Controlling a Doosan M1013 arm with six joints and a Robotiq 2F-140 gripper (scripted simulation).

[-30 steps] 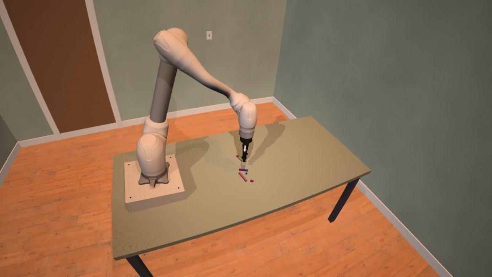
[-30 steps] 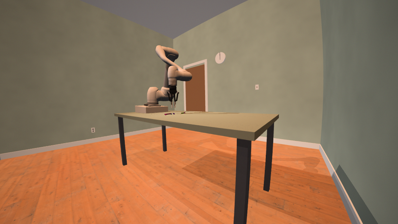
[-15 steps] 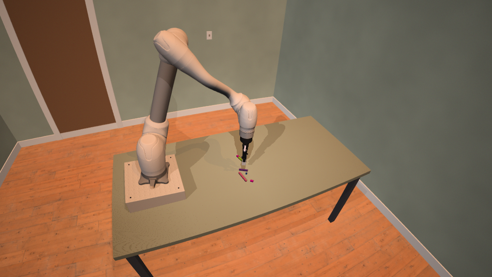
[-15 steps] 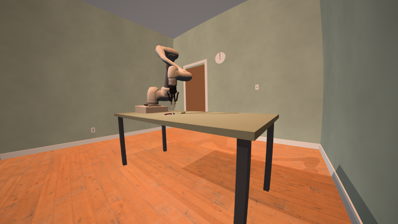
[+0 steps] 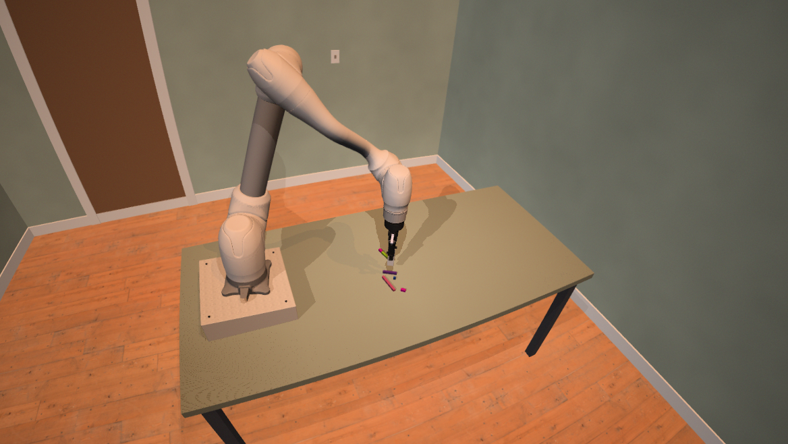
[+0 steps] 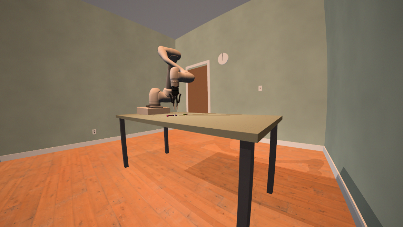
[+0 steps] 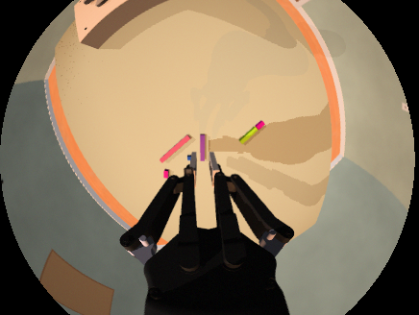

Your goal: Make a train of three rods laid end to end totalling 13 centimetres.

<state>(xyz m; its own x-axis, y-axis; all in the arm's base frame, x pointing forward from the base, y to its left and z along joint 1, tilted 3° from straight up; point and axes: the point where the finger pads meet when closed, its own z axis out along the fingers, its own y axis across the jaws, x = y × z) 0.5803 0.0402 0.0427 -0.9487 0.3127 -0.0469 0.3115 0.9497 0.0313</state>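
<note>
My gripper is now 9 cm above the purple rod. Also, from my hand: blue rod: 1 cm ahead, 3 cm to the right, 9 cm below; then pink rod: 2 cm behind, 6 cm to the right, 9 cm below; then lime rod: 11 cm to the left, 9 cm below.
</note>
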